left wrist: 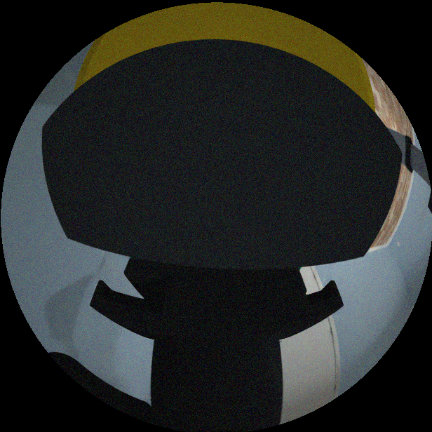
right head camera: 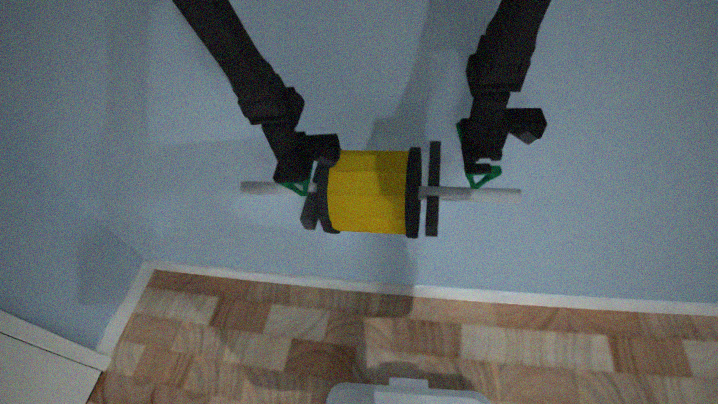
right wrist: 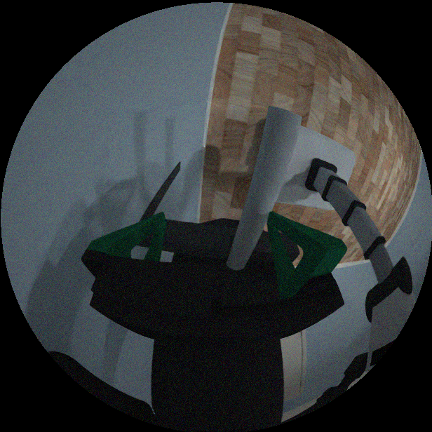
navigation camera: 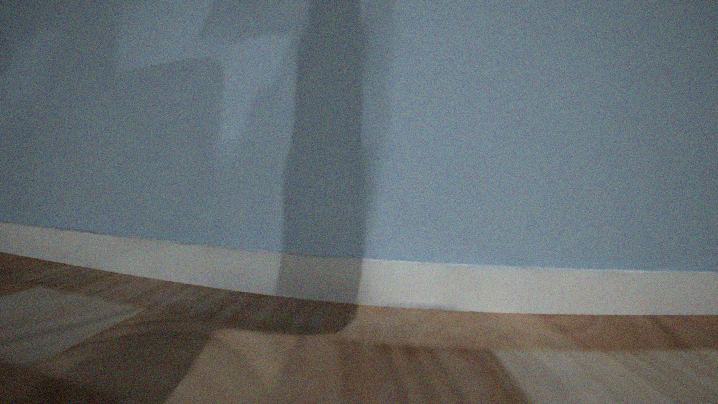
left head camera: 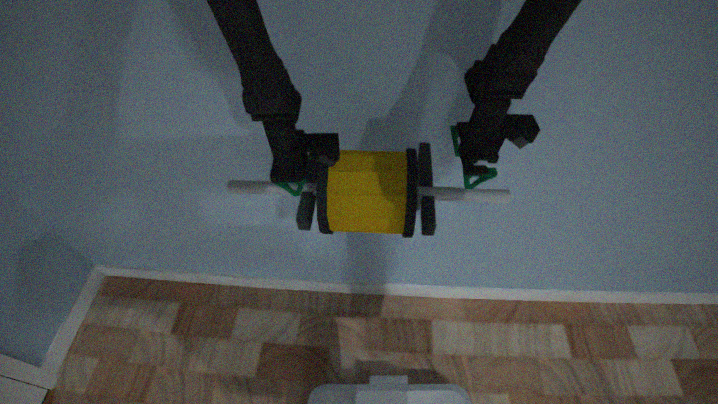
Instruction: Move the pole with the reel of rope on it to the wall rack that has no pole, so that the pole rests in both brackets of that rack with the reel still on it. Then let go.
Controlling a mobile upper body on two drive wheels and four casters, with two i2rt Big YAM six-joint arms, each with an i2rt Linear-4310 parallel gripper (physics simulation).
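Places are measured from the left arm's base along level axes (x back, y right, z up), in centimetres.
Where they show: left gripper, between the fingertips: (right head camera: 305,190) (left head camera: 297,190); right gripper, between the fingertips: (right head camera: 471,170) (left head camera: 463,171).
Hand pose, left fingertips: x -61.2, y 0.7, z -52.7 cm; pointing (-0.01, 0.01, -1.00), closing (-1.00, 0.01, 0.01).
Things, the pixels of their top centre, and the offset from my left fingertips. "*": a spot on its surface instead.
- yellow rope, centre of its top: (right head camera: 367,161) (left head camera: 367,161) dx +1.0, dy +16.2, dz +9.8 cm
- pale horizontal pole, a spot on its surface: (right head camera: 504,194) (left head camera: 495,194) * dx +3.5, dy +43.6, dz +1.8 cm
- left bracket, a spot on its surface: (left head camera: 304,213) (right head camera: 308,213) * dx +7.6, dy +2.7, dz +1.4 cm
- right bracket, a spot on its surface: (right head camera: 432,218) (left head camera: 430,218) * dx +9.1, dy +28.9, dz +1.4 cm
The reel of yellow rope (left head camera: 367,193) (right head camera: 369,193), with dark flanges, sits on a pale horizontal pole (left head camera: 489,195) (right head camera: 504,194) (right wrist: 277,145). Dark brackets of a wall rack stand on either side of it, a left bracket (left head camera: 304,213) (right head camera: 310,217) and a right bracket (left head camera: 428,218) (right head camera: 432,218). I cannot tell whether the pole is seated in them. My left gripper (left head camera: 293,186) (right head camera: 296,187) is shut on the pole, left of the reel; a black flange hides its fingers in the left wrist view. My right gripper (right wrist: 216,217) is open, its green fingertips on either side of the pole, right of the right bracket.
A blue wall (left head camera: 602,200) (navigation camera: 527,150) stands behind the rack, with a white baseboard (left head camera: 527,293) (navigation camera: 476,283). A pale cabinet (left head camera: 20,384) (right head camera: 45,366) stands at the lower left near the room corner. My pale base (left head camera: 389,394) (right head camera: 409,394) shows at the bottom. No second rack shows.
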